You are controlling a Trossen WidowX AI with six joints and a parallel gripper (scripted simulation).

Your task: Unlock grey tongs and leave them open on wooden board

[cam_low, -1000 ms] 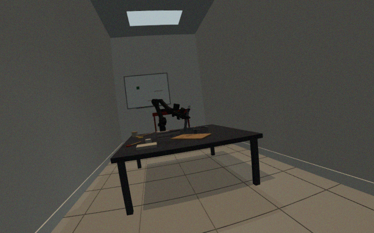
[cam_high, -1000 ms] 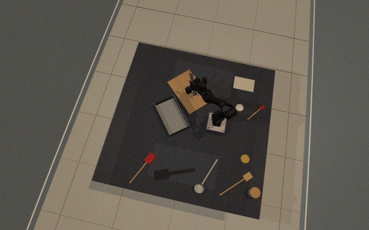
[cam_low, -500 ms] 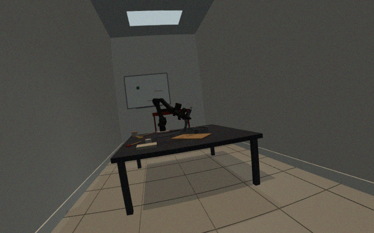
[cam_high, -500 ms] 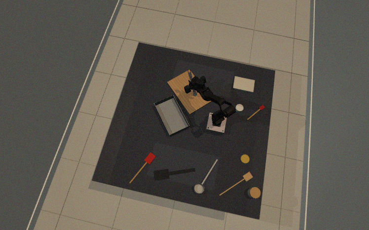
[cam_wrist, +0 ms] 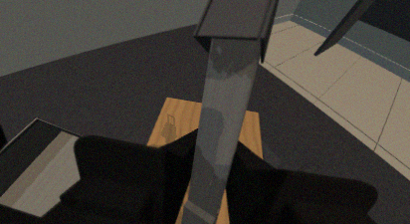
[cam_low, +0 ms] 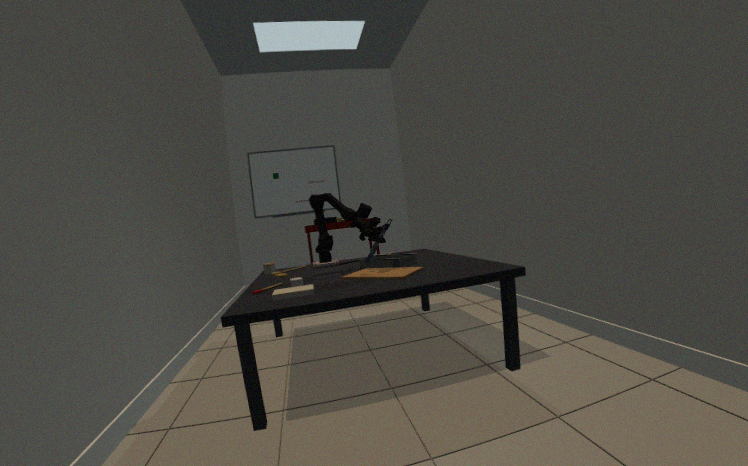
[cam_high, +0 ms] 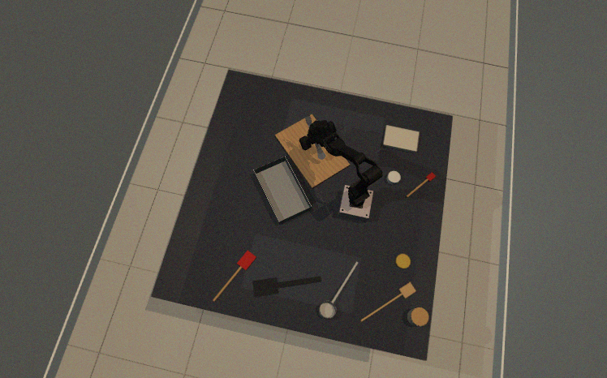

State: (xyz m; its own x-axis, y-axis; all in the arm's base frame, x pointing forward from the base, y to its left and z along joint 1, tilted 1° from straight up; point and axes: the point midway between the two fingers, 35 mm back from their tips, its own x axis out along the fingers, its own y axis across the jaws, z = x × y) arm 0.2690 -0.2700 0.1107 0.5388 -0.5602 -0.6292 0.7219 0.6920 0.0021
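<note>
Now: the wooden board 16 cm below my gripper tip, 2 cm to the left of it and 2 cm behind it. The rest, counted from my gripper tip: white disc (47 cm behind, 15 cm below, 10 cm to the left); then cream block (48 cm behind, 16 cm below, 13 cm to the right); then roasting tin (28 cm to the left, 14 cm below, 8 cm ahead).
</note>
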